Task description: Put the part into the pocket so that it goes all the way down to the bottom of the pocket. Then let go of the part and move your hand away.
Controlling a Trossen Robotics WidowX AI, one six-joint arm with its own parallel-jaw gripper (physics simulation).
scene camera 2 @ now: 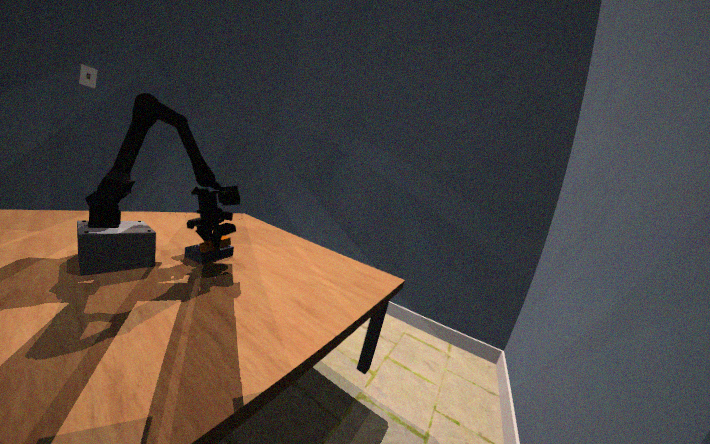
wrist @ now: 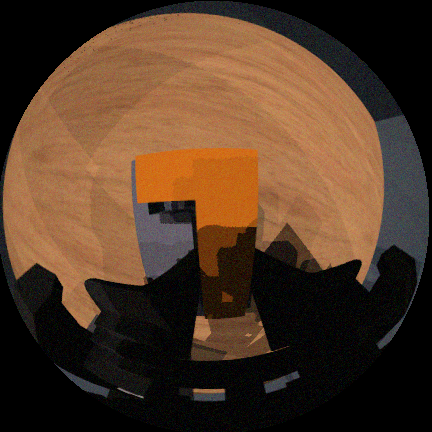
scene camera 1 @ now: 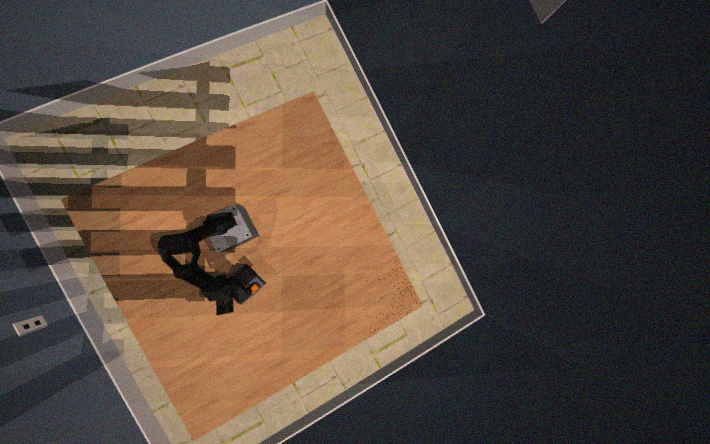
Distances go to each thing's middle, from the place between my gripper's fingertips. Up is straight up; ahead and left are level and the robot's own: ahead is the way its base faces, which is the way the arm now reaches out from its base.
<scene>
Now: the orange L-shaped part (wrist: 223, 181) 1 cm ahead of my hand, 2 cm to the left of it and 2 cm above it. Also, from my hand: pocket block (wrist: 166, 231): 2 cm to the left, 2 cm below.
</scene>
